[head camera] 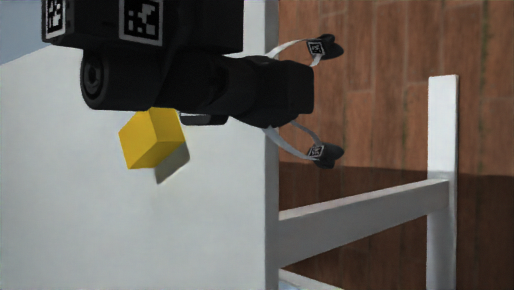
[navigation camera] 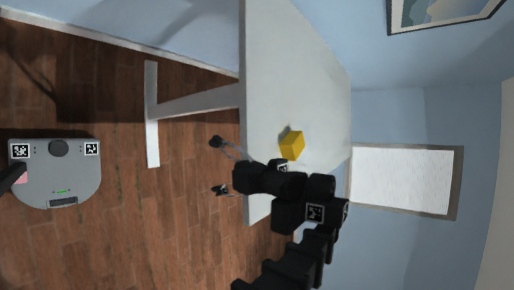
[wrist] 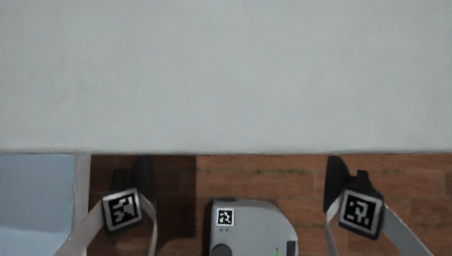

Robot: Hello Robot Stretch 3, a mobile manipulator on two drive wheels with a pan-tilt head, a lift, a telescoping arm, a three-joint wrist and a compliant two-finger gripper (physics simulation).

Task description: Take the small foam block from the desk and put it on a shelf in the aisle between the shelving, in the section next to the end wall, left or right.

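Pixels of known places: gripper, fingertip midpoint: (head camera: 332, 102) (navigation camera: 213, 165) (wrist: 238, 174); robot's base, origin of the base link: (navigation camera: 59, 147) (wrist: 224, 238).
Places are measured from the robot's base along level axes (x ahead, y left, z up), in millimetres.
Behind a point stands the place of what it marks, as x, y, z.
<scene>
The small foam block, a yellow cube (head camera: 152, 139) @(34, -521, 995) (navigation camera: 292, 145) @(35, -515, 995), rests on the white desk (head camera: 210, 215) @(130, -450, 950) (navigation camera: 295, 65) @(331, -630, 950), its upper edge partly behind the wrist in the head view. My gripper (head camera: 326, 101) @(-23, -344, 837) (navigation camera: 218, 165) @(-23, -344, 837) (wrist: 238, 174) @(-23, -344, 837) is open and empty, its fingertips out past the desk's long edge, above the floor. The block lies back over the desk, beside the wrist and not between the fingers. In the wrist view the desk top (wrist: 225, 75) @(-15, -382, 950) fills the upper part, and the block does not show. The shelving and its aisle do not show.
The robot's grey base (navigation camera: 55, 172) @(-101, 17, 160) (wrist: 250, 227) @(-92, -100, 160) stands on the wooden floor (navigation camera: 185, 235) @(-720, -732, 0). A white desk leg (head camera: 442, 125) (navigation camera: 151, 135) with a crossbar stands below the desk. Blue walls, a framed picture (navigation camera: 440, 15) @(619, -1006, 1503) and a window (navigation camera: 402, 180) @(-435, -2691, 1489) are beyond the desk.
</scene>
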